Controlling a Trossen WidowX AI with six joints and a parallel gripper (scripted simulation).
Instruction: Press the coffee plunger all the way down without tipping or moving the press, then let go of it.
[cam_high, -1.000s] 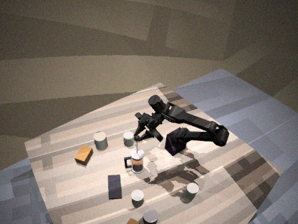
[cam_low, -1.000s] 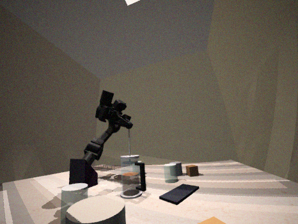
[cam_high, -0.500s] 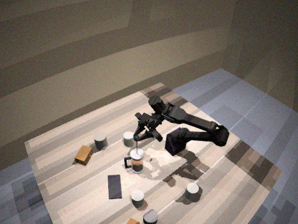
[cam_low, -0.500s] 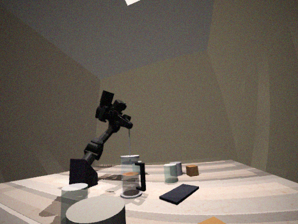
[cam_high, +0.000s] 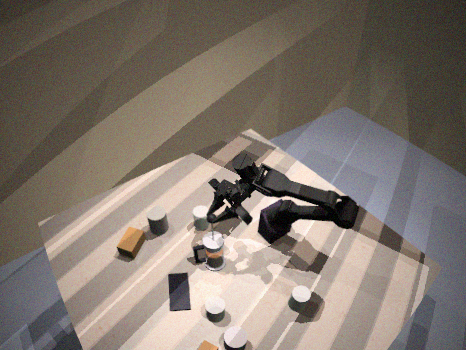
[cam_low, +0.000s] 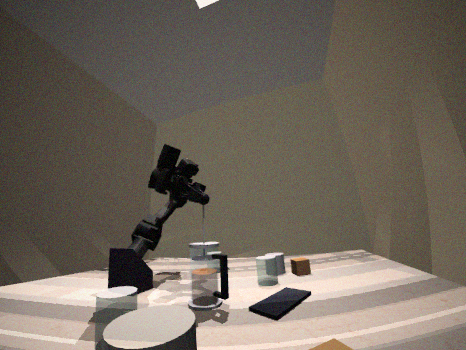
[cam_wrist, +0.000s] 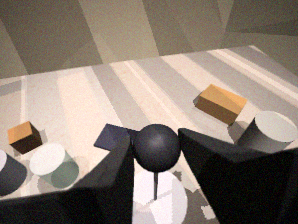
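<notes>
My gripper tip is now 130 mm above the coffee press and 10 mm short of it. Round my gripper tip: orange box 250 mm ahead, 240 mm below, 210 mm to the right.
</notes>
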